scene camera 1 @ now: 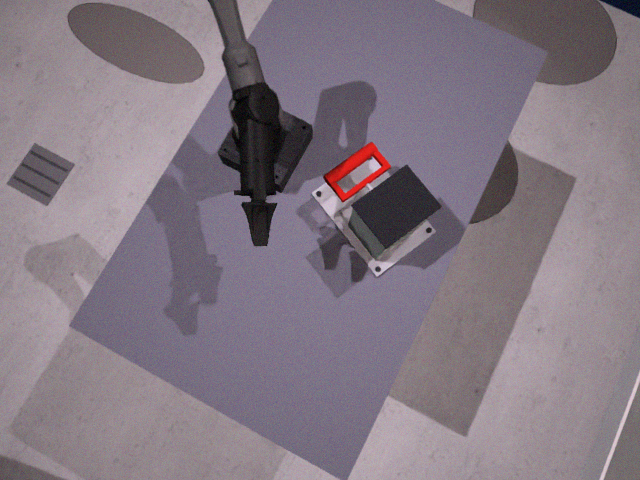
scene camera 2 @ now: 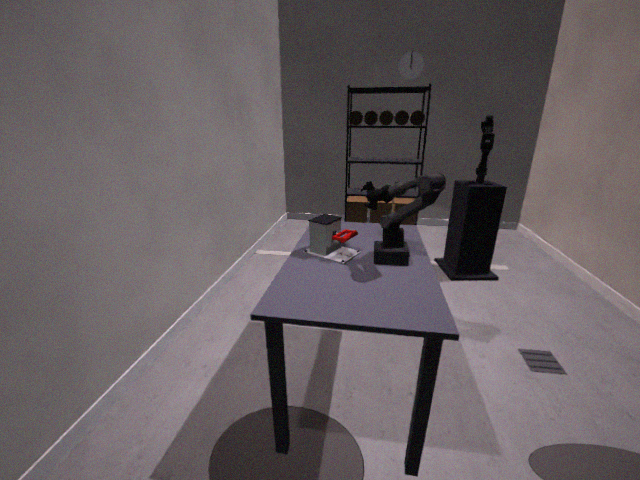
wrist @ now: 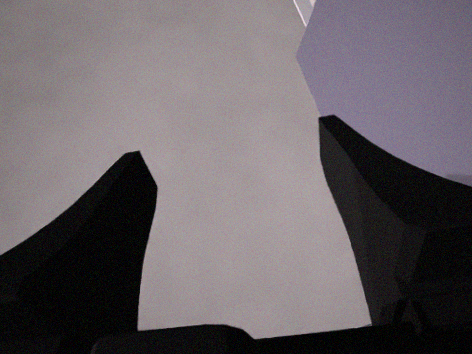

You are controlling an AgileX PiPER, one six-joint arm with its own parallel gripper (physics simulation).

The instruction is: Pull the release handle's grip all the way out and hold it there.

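Note:
The release handle's red rectangular grip (scene camera 1: pixel 351 161) (scene camera 2: pixel 341 239) stands out from the side of a grey-green box with a dark top (scene camera 1: pixel 397 206) (scene camera 2: pixel 321 237). A short pale rod shows between grip and box in the first scene view. The box stands on a white base plate (scene camera 1: pixel 405 251) (scene camera 2: pixel 343 257) with dark bolts at its corners. My gripper (scene camera 1: pixel 260 241) (wrist: pixel 231 155) is open, with a wide empty gap between its fingers in the wrist view. It is raised above the table, to the side of the grip and apart from it. The handle does not show in the wrist view.
My arm's dark base (scene camera 1: pixel 295 147) (scene camera 2: pixel 391 254) stands on the purple-grey table (scene camera 1: pixel 289 361) (scene camera 2: pixel 356 304), close to the grip side of the box. Beyond the table are a shelf rack (scene camera 2: pixel 388 89) and a black pedestal (scene camera 2: pixel 473 232) bearing another small arm (scene camera 2: pixel 485 147).

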